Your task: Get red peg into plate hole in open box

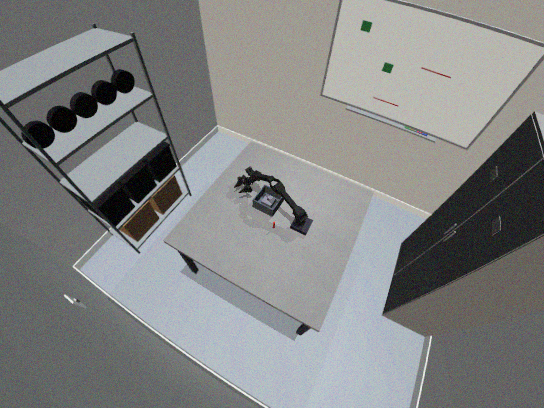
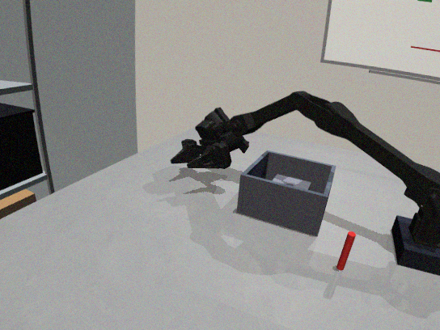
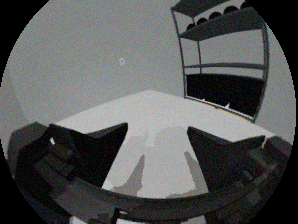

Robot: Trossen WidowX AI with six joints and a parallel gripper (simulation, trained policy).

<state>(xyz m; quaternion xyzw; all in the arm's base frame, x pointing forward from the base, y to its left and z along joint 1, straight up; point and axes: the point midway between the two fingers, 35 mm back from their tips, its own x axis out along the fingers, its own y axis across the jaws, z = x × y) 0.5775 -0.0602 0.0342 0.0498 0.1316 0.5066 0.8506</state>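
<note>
My gripper tip is now 42 cm past the red peg, 14 cm to the right of it and 3 cm above it. Also, from my gripper tip: pale plate 28 cm behind, 4 cm to the right, 2 cm below; grey box 28 cm behind, 4 cm to the right, 4 cm below.
</note>
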